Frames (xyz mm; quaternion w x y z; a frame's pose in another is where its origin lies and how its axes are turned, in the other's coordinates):
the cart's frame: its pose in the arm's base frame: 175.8 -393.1 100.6 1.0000 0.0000 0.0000 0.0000
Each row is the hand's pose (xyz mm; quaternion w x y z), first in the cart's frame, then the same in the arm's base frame.
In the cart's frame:
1: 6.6 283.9 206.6 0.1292 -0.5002 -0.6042 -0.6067
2: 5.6 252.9 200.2 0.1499 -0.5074 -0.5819 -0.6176
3: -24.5 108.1 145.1 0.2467 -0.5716 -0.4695 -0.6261
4: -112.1 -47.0 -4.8 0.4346 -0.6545 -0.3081 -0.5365
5: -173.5 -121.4 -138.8 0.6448 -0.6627 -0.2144 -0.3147
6: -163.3 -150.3 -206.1 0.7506 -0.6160 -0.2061 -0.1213
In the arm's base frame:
1: 182.4 -109.2 307.2 0.1292 -0.5002 -0.6042 -0.6067
2: 181.4 -140.2 300.8 0.1499 -0.5074 -0.5819 -0.6176
3: 151.3 -285.0 245.7 0.2467 -0.5716 -0.4695 -0.6261
4: 63.7 -440.1 95.8 0.4346 -0.6545 -0.3081 -0.5365
5: 2.3 -514.5 -38.2 0.6448 -0.6627 -0.2144 -0.3147
6: 12.5 -543.4 -105.5 0.7506 -0.6160 -0.2061 -0.1213

